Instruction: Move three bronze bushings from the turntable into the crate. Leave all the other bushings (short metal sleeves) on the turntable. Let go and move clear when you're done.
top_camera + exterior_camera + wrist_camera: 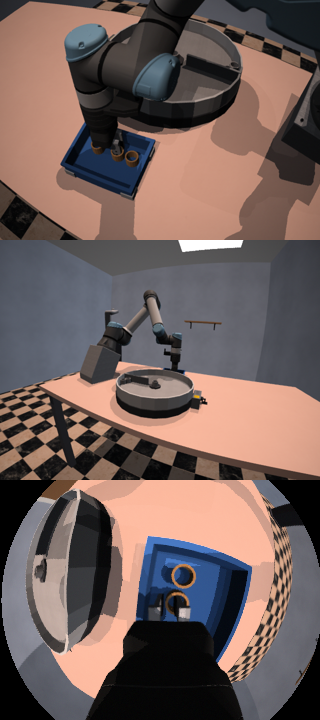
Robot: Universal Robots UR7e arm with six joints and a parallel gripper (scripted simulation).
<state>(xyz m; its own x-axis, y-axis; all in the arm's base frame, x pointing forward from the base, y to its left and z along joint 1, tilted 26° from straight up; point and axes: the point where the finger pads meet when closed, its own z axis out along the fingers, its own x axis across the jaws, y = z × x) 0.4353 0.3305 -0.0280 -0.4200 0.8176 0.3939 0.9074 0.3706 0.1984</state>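
The blue crate lies 4 cm to the left of my hand. From my hand the other things lie so: grey turntable: 6 cm ahead, 32 cm to the right, 2 cm above.
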